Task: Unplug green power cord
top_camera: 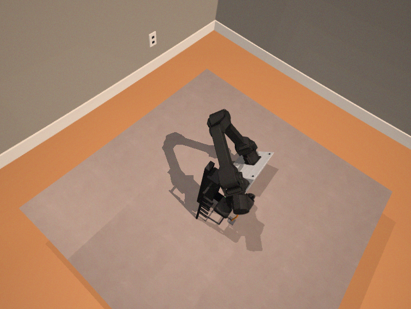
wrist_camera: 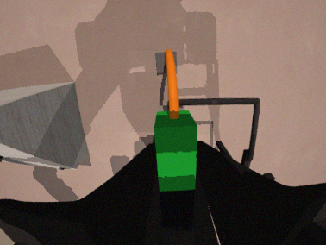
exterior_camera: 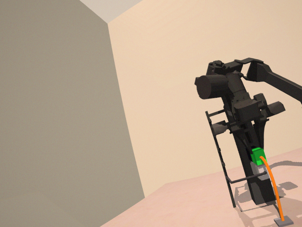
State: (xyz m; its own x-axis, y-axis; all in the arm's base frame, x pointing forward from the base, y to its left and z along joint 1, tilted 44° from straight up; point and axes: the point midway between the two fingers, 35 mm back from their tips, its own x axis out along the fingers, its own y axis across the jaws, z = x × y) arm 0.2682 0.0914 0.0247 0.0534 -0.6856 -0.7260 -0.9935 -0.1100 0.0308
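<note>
The green plug is 2 cm to the right of my gripper tip and 1 cm ahead of it. Round my gripper tip: thin black rack frame: 10 cm ahead, 8 cm to the right; grey pad: 15 cm below, 5 cm to the left, 1 cm behind.
</note>
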